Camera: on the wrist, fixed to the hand. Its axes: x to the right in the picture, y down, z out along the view.
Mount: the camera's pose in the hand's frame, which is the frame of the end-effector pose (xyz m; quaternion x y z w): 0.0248 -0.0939 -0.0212 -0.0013 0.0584 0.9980 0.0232
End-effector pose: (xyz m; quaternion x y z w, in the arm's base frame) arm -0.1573 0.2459 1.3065 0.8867 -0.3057 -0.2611 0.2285
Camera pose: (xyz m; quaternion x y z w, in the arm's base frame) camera -0.0880 0.3012 1.2615 -0.2696 -0.8783 0.2734 0.2849
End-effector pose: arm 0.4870 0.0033 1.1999 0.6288 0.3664 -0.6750 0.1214
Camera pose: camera 0.4400 0.0903 1.2100 0.4195 -0.6111 0.1427 0.6559
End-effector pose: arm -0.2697 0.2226 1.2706 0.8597 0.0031 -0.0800 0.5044
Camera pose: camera -0.2504 0.2852 1.1959 0.0271 -0.8284 0.5518 0.0925
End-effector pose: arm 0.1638 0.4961 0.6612 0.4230 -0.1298 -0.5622 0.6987
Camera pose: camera 0.1226 0.4824 0.5718 -0.0878 -0.3836 0.7088 0.5854
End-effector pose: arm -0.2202 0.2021 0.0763 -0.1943 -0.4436 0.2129 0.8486
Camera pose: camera -0.1720 0.1341 0.1304 0.4608 -0.2329 -0.8399 0.1671
